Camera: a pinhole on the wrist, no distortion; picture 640 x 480 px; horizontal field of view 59.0 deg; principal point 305.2 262.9 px. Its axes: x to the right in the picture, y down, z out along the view. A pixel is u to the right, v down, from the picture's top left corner.
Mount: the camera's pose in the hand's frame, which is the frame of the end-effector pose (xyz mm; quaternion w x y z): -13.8 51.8 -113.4 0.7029 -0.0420 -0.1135 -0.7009
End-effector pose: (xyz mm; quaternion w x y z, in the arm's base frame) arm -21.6 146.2 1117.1 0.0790 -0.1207 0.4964 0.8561
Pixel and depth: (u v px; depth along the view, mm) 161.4 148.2 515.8
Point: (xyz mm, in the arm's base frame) 21.3 302.2 1573.3
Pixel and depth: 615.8 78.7 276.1
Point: 91.8 317.9 1209.4
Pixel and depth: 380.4 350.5 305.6
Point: -69.2 278.0 1276.6
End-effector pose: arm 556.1 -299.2 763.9 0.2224 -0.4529 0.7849 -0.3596
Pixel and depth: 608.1 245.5 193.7
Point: 645.0 -301.8 708.3
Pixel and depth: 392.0 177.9 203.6
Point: 611.4 -252.9 658.9
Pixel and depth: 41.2 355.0 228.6
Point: 501.9 -264.1 548.7
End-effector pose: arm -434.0 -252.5 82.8 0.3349 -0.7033 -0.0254 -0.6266
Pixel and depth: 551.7 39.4 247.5
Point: -342.1 -128.6 -38.5
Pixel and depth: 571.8 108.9 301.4
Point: -296.6 -85.0 -19.6
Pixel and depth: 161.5 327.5 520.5
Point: 18.0 -293.3 -48.7
